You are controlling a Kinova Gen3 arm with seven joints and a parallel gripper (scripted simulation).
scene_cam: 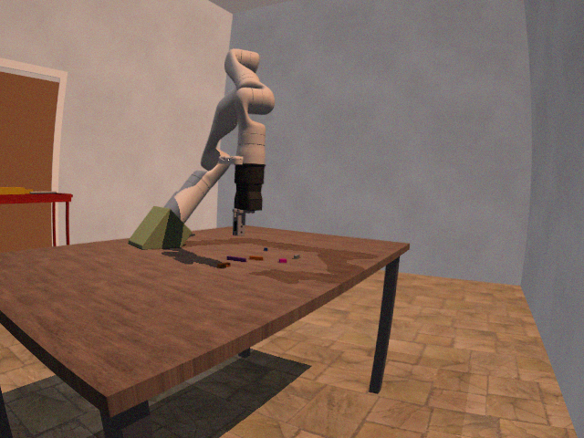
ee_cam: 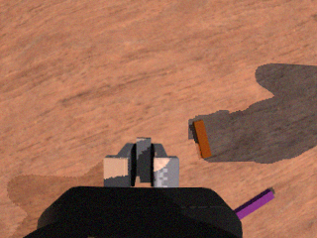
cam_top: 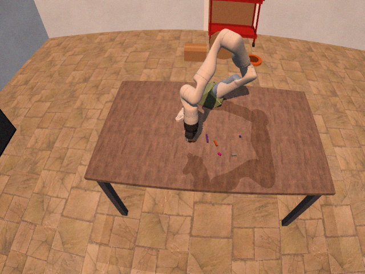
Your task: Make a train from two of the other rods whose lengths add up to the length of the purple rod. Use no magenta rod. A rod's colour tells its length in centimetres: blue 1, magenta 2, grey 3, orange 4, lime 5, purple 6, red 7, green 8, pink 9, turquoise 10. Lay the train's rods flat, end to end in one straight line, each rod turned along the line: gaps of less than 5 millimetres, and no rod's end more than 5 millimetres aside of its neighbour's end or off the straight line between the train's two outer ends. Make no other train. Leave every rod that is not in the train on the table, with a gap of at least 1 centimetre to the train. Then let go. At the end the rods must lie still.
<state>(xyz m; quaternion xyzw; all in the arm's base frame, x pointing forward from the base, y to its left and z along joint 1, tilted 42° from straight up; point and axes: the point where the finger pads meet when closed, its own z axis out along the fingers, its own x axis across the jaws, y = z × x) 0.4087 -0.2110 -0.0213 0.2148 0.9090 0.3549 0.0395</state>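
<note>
Right now the blue rod is 320 mm to the left of my hand, 110 mm below it and 110 mm behind it. The rest, counted from my hand: magenta rod: 190 mm to the left, 110 mm below, 30 mm ahead; purple rod: 110 mm to the left, 110 mm below, 90 mm behind; orange rod: 110 mm below, 60 mm behind, 20 mm to the left.
</note>
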